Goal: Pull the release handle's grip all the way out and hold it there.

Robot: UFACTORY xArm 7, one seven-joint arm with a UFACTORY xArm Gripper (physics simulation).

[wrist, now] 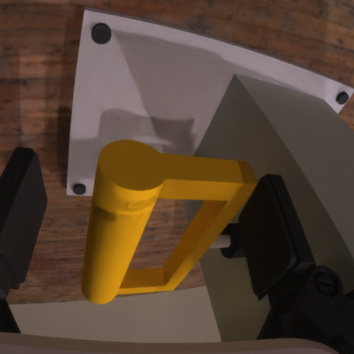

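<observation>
The release handle is yellow. Its thick round grip (pixel 112 240) stands left of centre in the wrist view, joined by two arms to a thin back bar (pixel 197 240), with an opening between. A short pale rod (pixel 220 242) runs from the back bar to a black collar (pixel 231 241) on the grey-green box (pixel 285 135). My gripper (pixel 149 186) is wide open, with nothing held. The left finger is out to the left, apart from the grip. The right finger is beyond the back bar, on the box side, and partly covers the collar. Whether it touches the handle cannot be told.
A white base plate (pixel 150 65) with dark bolts (pixel 101 33) (pixel 342 97) (pixel 79 189) lies behind and under the box, on a wooden surface (pixel 35 80). A pale flat surface (pixel 120 322) shows at the lower edge. The box fills the right side, close to the right finger.
</observation>
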